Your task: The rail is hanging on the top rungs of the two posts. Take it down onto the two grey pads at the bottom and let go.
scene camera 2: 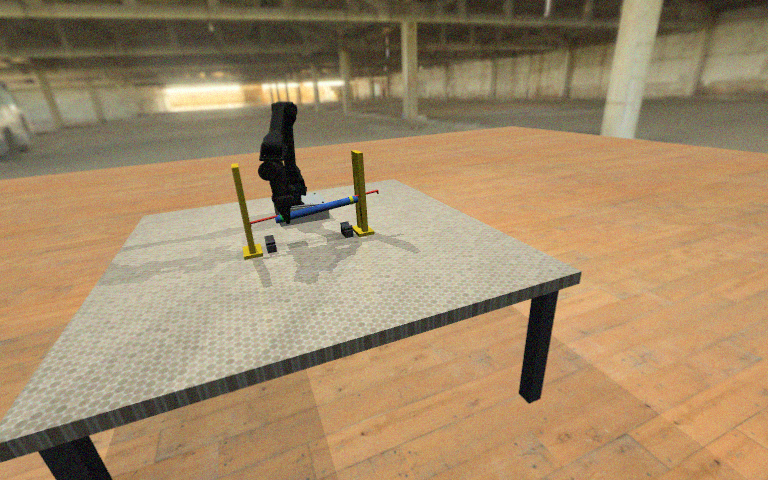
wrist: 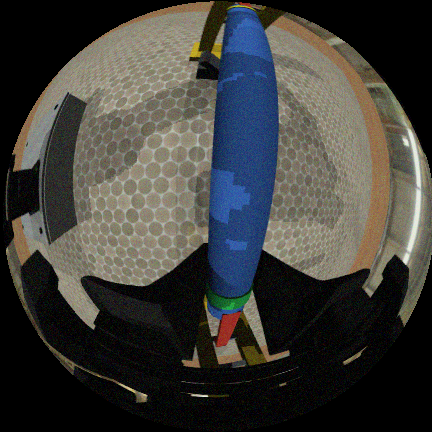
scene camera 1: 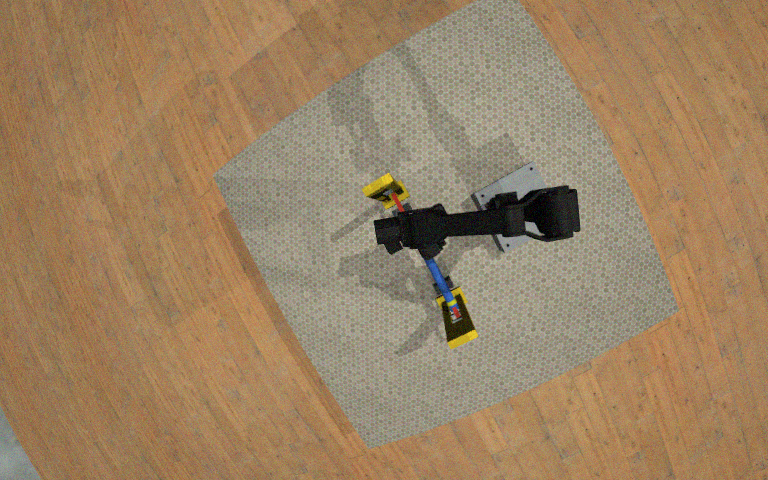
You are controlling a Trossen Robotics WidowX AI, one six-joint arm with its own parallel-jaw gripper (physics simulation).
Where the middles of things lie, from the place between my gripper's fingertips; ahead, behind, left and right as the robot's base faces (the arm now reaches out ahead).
The blue rail (wrist: 245, 133) lies 11 cm to the left of my hand, 4 cm above it and 1 cm ahead of it.
